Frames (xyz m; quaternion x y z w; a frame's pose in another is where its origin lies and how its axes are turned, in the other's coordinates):
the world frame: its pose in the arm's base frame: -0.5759 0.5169 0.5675 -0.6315 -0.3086 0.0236 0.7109
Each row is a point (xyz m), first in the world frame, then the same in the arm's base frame.
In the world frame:
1: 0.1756 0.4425 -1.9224
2: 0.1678 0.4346 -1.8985
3: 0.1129 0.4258 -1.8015
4: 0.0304 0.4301 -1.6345
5: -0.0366 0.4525 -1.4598
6: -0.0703 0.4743 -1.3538
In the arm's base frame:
1: 0.6245 -1.0178 0.2127
2: 0.6042 -1.0016 0.2170
3: 0.5112 -0.9409 0.2037
4: 0.3678 -0.8275 0.1680
5: 0.2398 -0.6970 0.1223
6: 0.1706 -0.6133 0.0898

